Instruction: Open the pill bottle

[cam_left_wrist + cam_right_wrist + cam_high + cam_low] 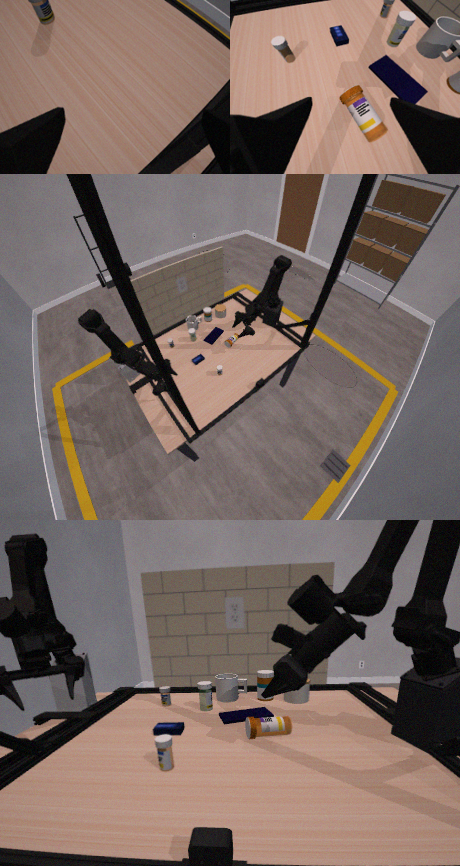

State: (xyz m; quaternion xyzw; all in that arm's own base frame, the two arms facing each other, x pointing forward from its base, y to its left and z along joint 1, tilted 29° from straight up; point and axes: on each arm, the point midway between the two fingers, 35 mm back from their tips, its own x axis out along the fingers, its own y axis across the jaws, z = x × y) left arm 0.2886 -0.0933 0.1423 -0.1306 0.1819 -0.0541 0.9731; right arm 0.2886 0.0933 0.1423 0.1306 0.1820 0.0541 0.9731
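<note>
My right hand is 130 mm above the white push-and-turn cap, 70 mm to the right of it and 20 mm short of it. Round my right hand: brick panel 420 mm ahead, 210 mm to the left, 80 mm above.
</note>
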